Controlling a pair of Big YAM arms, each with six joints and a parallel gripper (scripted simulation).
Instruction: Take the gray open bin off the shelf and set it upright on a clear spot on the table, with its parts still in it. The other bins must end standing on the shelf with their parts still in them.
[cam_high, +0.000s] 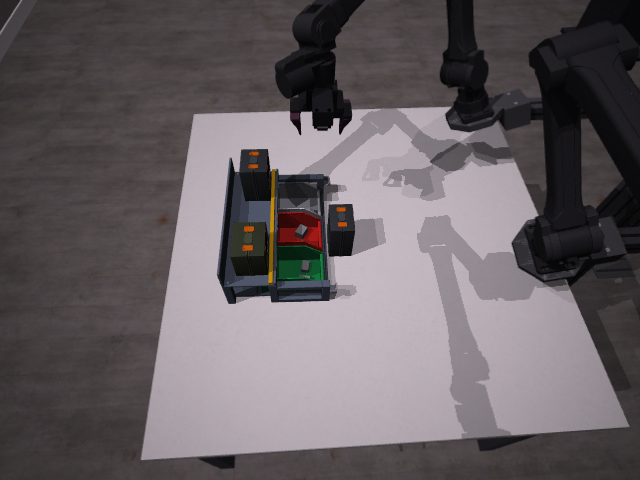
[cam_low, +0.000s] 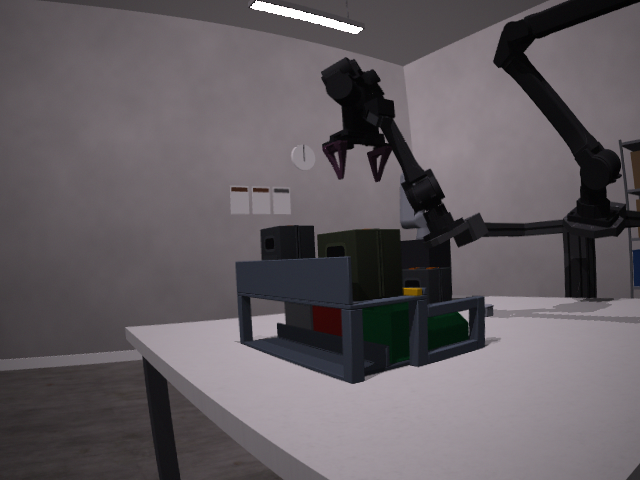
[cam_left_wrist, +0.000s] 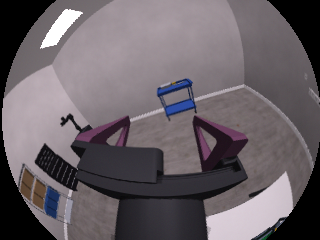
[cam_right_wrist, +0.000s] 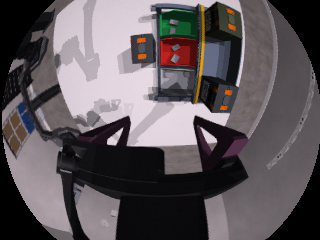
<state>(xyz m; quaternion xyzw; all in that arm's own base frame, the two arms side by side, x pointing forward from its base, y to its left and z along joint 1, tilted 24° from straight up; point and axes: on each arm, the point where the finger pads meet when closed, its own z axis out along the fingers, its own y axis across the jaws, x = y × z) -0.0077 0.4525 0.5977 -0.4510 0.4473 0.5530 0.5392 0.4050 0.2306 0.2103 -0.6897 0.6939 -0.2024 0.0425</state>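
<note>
The gray bin is 280 mm below my right hand, 80 mm ahead of it and 10 mm to the right of it. Also, from my right hand: green bin: 280 mm below, 210 mm to the left, 110 mm ahead; red bin: 280 mm below, 100 mm to the left, 100 mm ahead; shelf: 260 mm below, 120 mm ahead, 100 mm to the left.
</note>
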